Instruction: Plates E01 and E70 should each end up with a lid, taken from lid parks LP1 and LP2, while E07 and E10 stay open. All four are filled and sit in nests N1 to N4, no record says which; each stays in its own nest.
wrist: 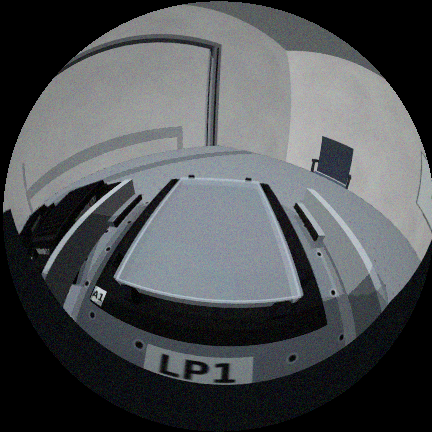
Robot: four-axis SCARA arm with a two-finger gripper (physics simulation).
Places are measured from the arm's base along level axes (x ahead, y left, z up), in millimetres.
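Pixels of known places: gripper, fingertip midpoint: (216, 189).
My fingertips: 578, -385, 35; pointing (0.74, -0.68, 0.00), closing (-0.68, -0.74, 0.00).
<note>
Ahead of a thing's pixels: the offset from my fingertips to its top centre, as dx, dy, dz. "spot": to the spot under its first point. Level surfaces: height alone.
A pale, translucent lid @(-18, +15, -4) (210, 245) lies flat on the black lid park @(-18, +15, -2) (200, 321), in the middle of the wrist view. A white label @(spot: -87, +78, -20) (198, 366) in front of the park reads LP1, and a small tag @(spot: -37, +106, -12) (98, 295) at its left corner reads A1. My gripper (216, 189) is open, with one dark-padded finger to the left of the lid and the other to the right; gaps show between the pads and the lid's sides. The plates E01, E70, E07 and E10 and lid park LP2 cannot be made out in this view.
A black, ribbed object @(+85, +158, +4) (67, 215) stands beyond the left finger; part of it is hidden. The grey worktop @(dz -22) (280, 175) has rows of small holes and extends behind the park. A dark blue chair (335, 157) stands far off at the right, near the wall.
</note>
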